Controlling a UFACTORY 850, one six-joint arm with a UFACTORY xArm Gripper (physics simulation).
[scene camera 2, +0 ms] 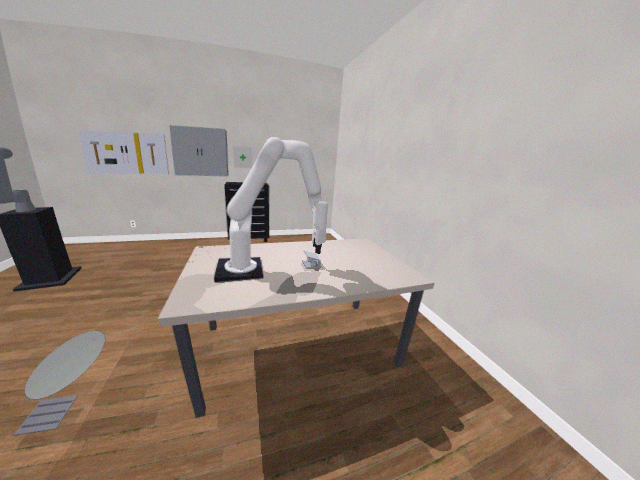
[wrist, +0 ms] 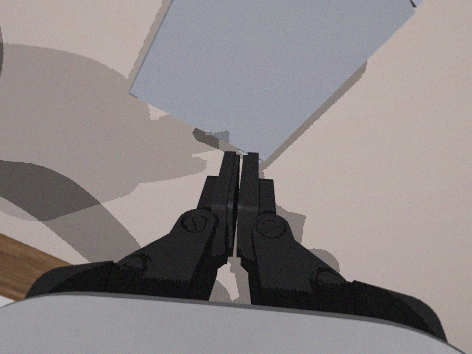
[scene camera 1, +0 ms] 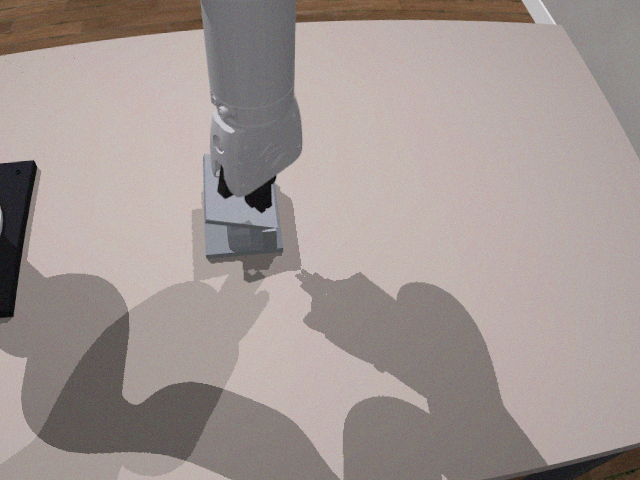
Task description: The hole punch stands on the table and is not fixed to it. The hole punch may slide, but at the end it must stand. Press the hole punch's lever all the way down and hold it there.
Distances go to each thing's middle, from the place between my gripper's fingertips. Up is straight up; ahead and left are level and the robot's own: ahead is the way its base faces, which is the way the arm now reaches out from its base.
I see the flat lever (scene camera 1: pixel 233 211) 20 mm behind my hand, 50 mm to the left of it and 40 mm below it. Round my hand: hole punch (scene camera 1: pixel 220 241) (20 mm behind, 50 mm to the left, 60 mm below).
